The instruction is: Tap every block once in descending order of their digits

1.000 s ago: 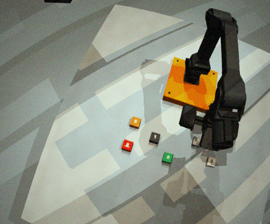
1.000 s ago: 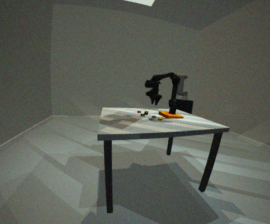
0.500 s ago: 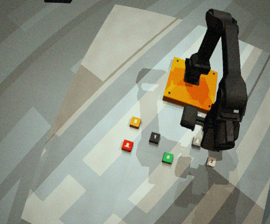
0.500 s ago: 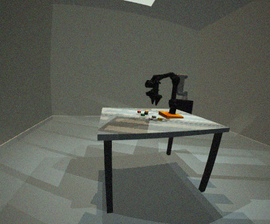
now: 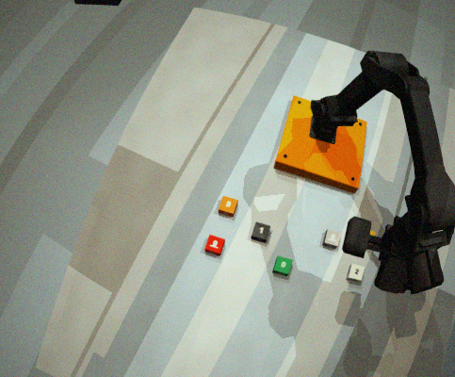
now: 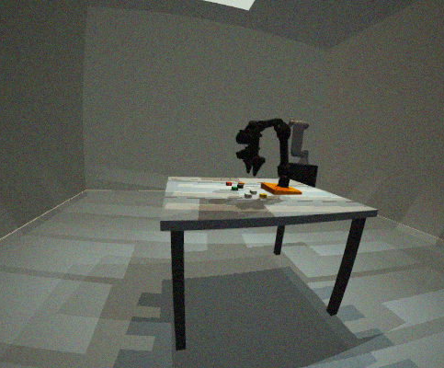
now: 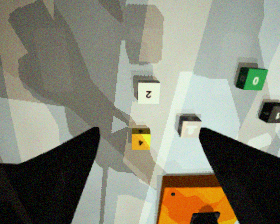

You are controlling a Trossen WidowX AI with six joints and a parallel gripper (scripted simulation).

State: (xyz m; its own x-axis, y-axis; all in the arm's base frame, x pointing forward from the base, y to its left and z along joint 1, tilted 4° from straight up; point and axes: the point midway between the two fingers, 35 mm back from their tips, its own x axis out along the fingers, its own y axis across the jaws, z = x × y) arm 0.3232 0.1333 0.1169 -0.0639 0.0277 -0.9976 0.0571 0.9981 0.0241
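Right now my gripper tip is 10 mm short of the red block, 320 mm to the left of it and 110 mm above it. The rest, counted from my gripper tip: dark block: 40 mm behind, 230 mm to the right, 110 mm below; then white block marked 2: 10 mm to the right, 110 mm below; then green block: 20 mm ahead, 170 mm to the right, 110 mm below.
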